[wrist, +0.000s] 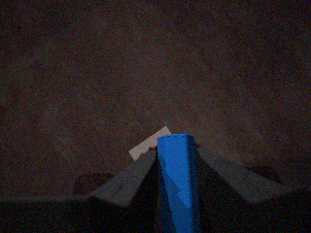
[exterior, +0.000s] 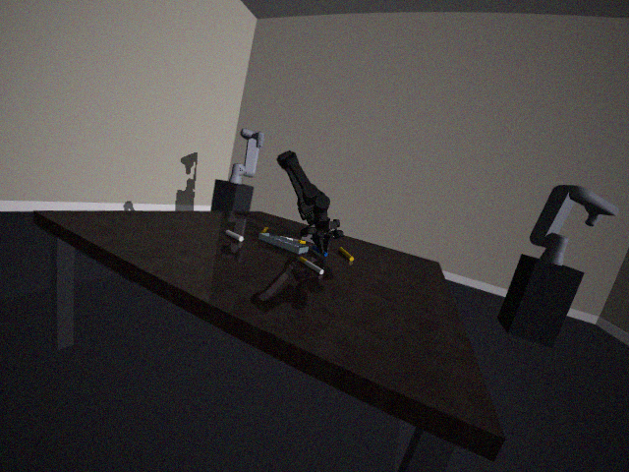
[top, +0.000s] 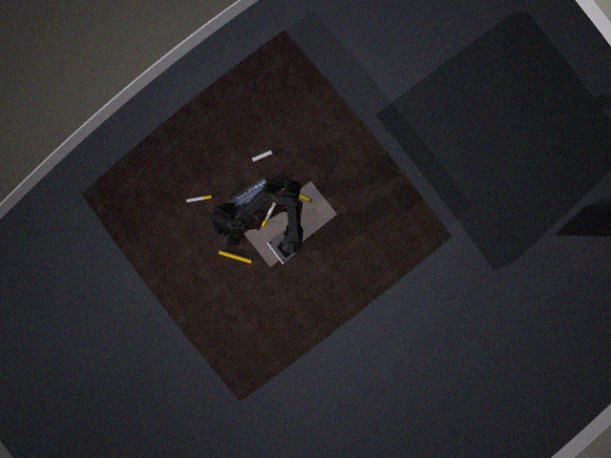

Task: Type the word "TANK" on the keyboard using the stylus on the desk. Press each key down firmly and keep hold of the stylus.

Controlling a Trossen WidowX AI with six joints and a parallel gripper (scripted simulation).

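My gripper tip is now 6 cm to the left of the blue stylus and 4 cm past it. Round my gripper tip: yellow pen: 14 cm behind, 5 cm to the left.
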